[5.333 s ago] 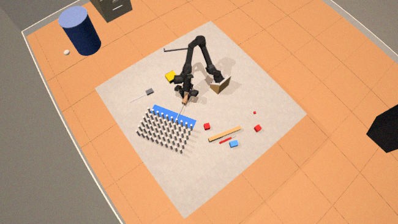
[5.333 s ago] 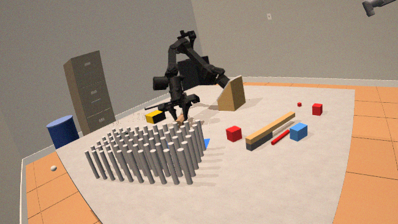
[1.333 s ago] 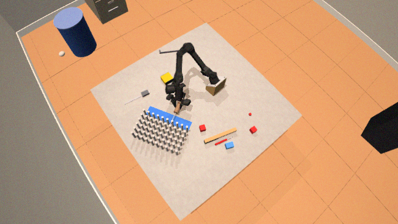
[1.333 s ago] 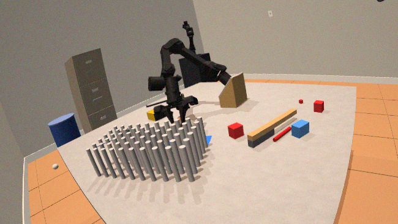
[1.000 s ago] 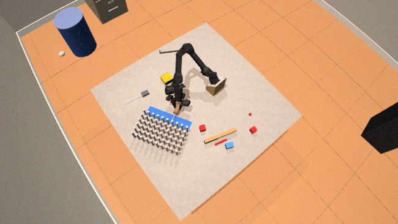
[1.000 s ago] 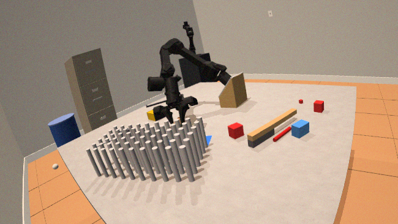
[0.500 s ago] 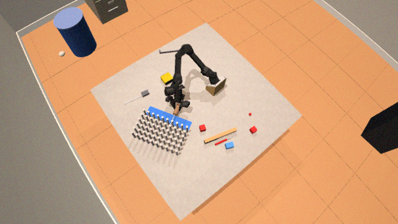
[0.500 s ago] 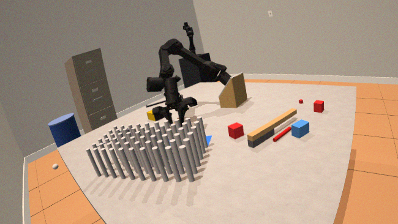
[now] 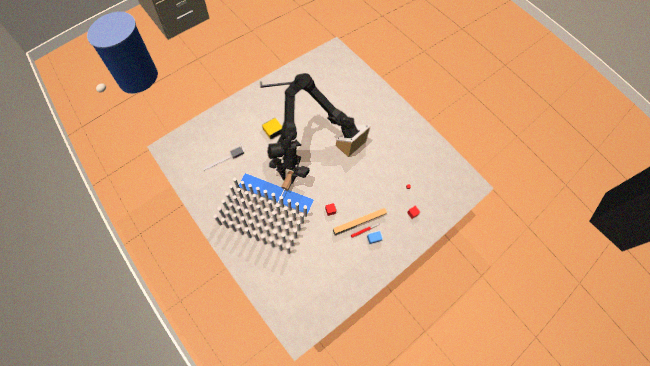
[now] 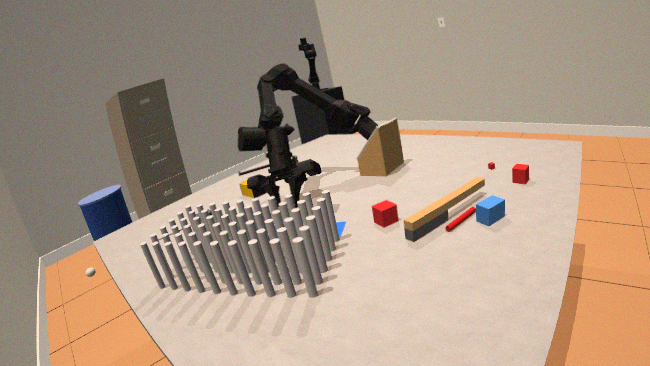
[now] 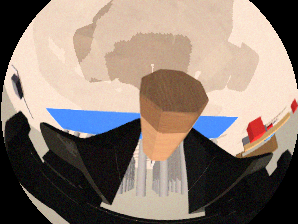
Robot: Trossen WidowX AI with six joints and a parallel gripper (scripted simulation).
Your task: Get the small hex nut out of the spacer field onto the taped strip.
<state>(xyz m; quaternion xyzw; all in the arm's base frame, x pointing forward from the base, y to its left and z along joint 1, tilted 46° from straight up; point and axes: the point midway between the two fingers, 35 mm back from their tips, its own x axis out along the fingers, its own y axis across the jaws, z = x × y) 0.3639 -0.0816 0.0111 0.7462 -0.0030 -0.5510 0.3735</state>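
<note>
The blue taped strip is 80 mm ahead of my gripper tip, 10 mm to the right of it and 30 mm below it. Round my gripper tip: red stick 120 mm behind, 430 mm to the left, 30 mm below; blue cube 100 mm behind, 480 mm to the left, 10 mm below.
</note>
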